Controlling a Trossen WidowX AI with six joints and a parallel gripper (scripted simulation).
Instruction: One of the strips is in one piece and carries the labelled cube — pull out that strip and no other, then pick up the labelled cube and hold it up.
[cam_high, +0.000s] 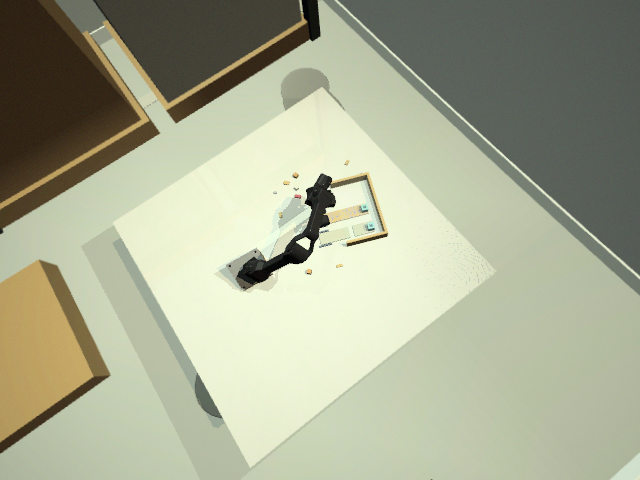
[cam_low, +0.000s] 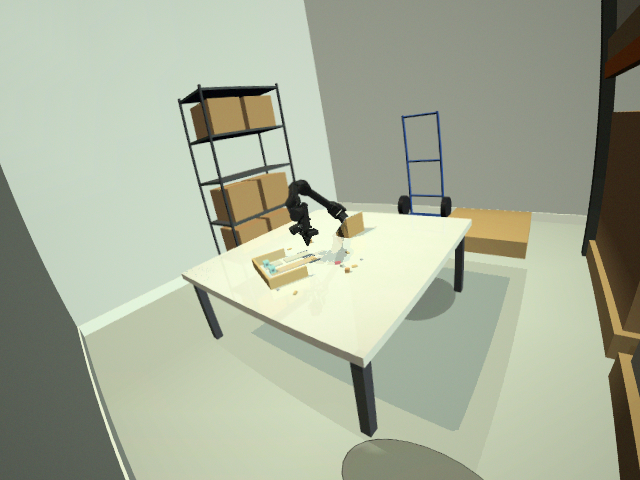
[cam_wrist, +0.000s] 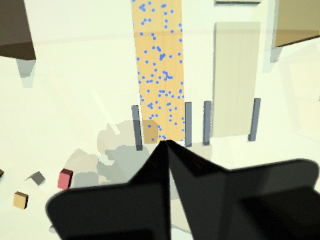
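The pale strip is 11 cm to the right of my gripper tip and 8 cm below it.
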